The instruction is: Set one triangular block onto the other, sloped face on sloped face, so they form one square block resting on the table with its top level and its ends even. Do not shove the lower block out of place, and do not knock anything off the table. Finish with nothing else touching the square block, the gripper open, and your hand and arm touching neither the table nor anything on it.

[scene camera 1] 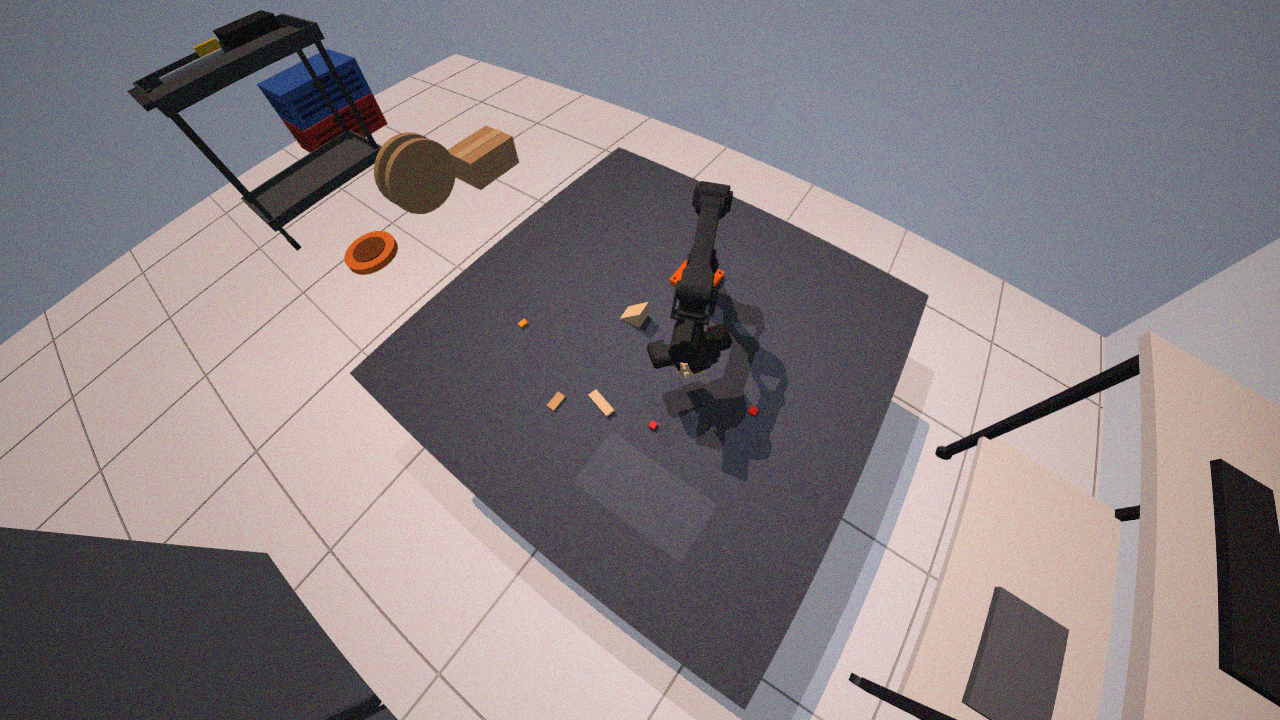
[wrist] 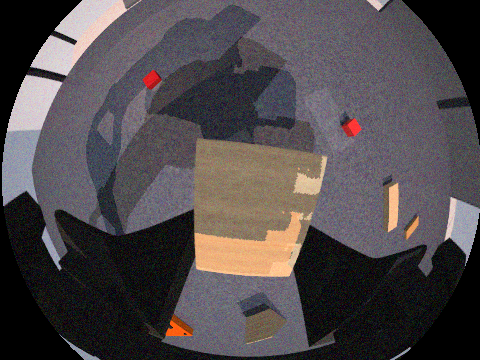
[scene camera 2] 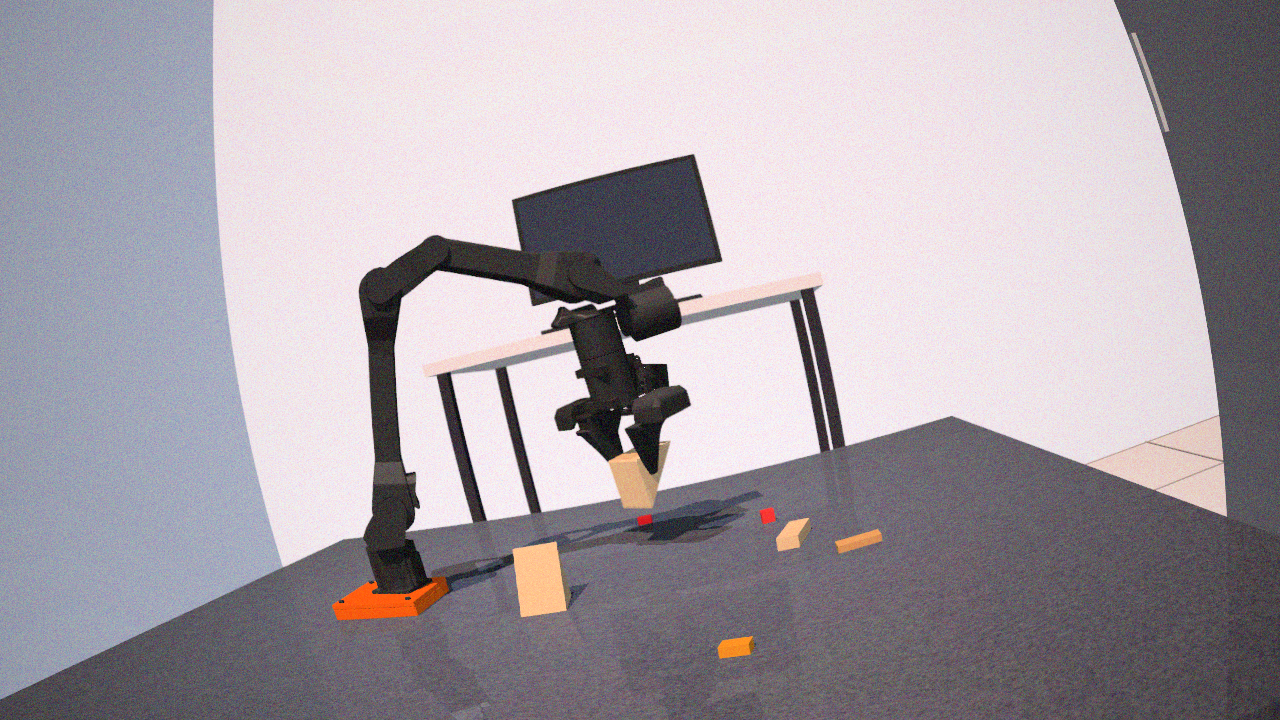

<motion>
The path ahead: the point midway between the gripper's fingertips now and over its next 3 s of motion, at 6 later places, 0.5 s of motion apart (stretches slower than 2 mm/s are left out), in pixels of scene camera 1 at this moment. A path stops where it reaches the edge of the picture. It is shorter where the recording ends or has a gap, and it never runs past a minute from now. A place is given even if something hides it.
The gripper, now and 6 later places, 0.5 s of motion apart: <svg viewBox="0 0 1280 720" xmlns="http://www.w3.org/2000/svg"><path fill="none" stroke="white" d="M688 366L688 364L684 362L661 350L638 330L622 307L613 283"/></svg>
</motion>
